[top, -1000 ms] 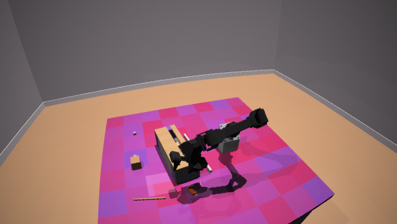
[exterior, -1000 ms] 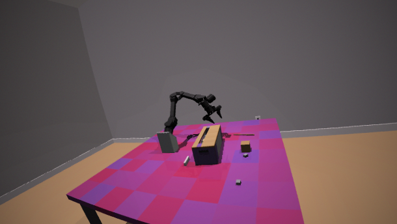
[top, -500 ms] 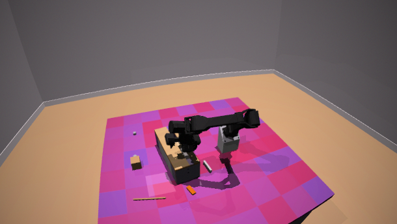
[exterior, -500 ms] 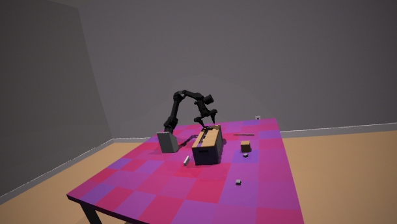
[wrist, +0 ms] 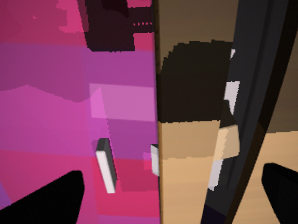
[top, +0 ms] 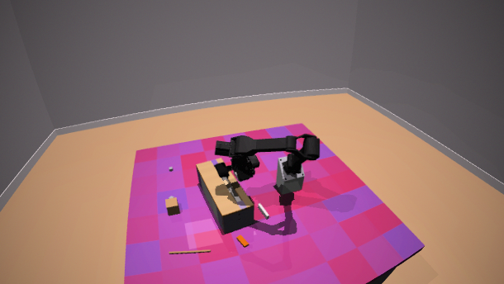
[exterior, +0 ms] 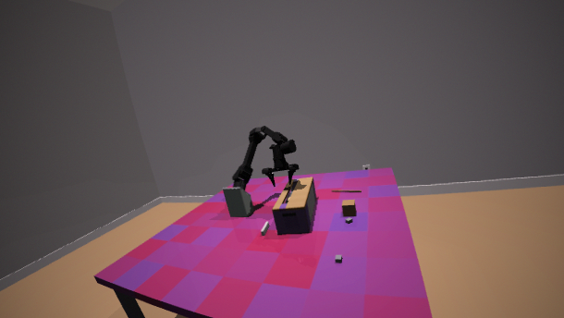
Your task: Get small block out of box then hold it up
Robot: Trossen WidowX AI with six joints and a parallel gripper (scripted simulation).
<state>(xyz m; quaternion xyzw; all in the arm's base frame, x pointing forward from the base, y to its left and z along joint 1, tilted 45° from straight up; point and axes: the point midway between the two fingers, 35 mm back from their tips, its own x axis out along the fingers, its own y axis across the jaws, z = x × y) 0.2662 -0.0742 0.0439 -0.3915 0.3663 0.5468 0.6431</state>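
Now: gripper tip 4 cm short of the small tan block, 4 cm to the left of it and 7 cm above it. Also, from my gripper tip: thin stick: 31 cm ahead, 21 cm to the left, 16 cm below; then orange piece: 8 cm ahead, 25 cm to the left, 15 cm below.
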